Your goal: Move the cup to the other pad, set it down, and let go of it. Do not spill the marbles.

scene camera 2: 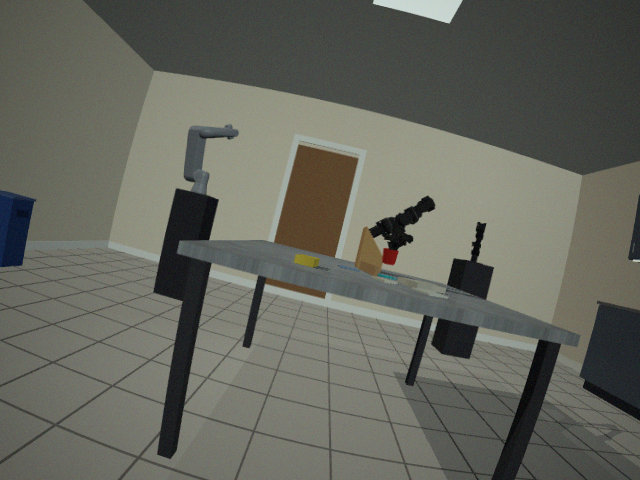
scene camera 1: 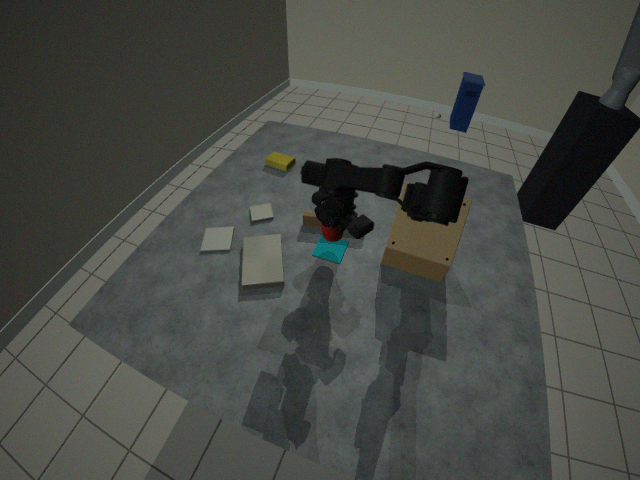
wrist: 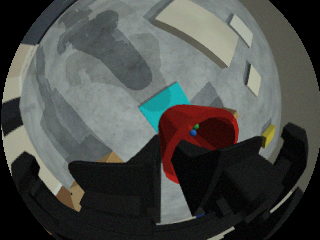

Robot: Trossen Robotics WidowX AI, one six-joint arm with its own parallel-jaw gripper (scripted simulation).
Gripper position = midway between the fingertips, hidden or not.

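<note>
My gripper (scene camera 1: 339, 232) is in view there. On the wrist camera you'd see my gripper (wrist: 162, 138) as well, along with a red cup (wrist: 217, 128) and a teal pad (wrist: 152, 110).
</note>
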